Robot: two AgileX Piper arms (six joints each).
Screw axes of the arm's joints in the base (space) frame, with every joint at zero. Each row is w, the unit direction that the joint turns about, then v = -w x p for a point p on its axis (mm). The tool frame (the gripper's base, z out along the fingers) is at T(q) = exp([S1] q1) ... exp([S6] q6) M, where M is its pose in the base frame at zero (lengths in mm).
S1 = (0, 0, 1, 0, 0, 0)
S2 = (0, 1, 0, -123, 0, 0)
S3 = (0, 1, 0, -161.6, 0, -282.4)
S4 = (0.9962, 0, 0.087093, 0, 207.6, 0)
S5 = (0, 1, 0, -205.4, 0, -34.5)
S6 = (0.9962, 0, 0.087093, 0, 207.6, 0)
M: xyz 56.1 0 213.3 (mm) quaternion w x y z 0.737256 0 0.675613 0
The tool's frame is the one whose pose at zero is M.
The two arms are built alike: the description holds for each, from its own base.
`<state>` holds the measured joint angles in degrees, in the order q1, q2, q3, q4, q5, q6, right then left.
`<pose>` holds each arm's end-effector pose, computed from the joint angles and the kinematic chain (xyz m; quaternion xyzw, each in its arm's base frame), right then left.
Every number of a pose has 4 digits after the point. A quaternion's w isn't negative.
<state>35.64 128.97 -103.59 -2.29 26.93 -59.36 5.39 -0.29 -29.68 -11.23 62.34 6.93</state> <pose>0.4171 0.2970 0.1848 -0.6956 0.6193 -0.0894 0.3530 -0.0083 -0.0165 0.2814 0.0177 0.8501 -0.0416 0.5247</pose>
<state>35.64 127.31 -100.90 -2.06 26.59 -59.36 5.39 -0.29 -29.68 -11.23 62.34 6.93</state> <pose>0.4106 0.2926 0.1856 -0.6964 0.6217 -0.0866 0.3479 -0.0083 -0.0165 0.2814 0.0177 0.8501 -0.0416 0.5247</pose>
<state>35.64 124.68 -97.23 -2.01 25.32 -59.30 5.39 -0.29 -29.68 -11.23 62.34 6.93</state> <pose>0.4020 0.2866 0.1905 -0.6955 0.6216 -0.0863 0.3499 -0.0083 -0.0165 0.2814 0.0177 0.8501 -0.0416 0.5247</pose>
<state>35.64 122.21 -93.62 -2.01 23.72 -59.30 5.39 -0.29 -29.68 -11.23 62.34 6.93</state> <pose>0.3937 0.2807 0.1943 -0.6947 0.6204 -0.0868 0.3536 -0.0083 -0.0165 0.2814 0.0177 0.8501 -0.0416 0.5247</pose>
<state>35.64 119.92 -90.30 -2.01 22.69 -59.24 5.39 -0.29 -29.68 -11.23 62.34 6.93</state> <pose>0.3852 0.2747 0.1972 -0.6945 0.6206 -0.0863 0.3537 -0.0083 -0.0165 0.2814 0.0177 0.8501 -0.0416 0.5247</pose>
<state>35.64 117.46 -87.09 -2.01 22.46 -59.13 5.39 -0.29 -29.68 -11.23 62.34 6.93</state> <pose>0.3758 0.2679 0.2008 -0.6952 0.6223 -0.0850 0.3497 -0.0083 -0.0165 0.2814 0.0177 0.8501 -0.0416 0.5247</pose>
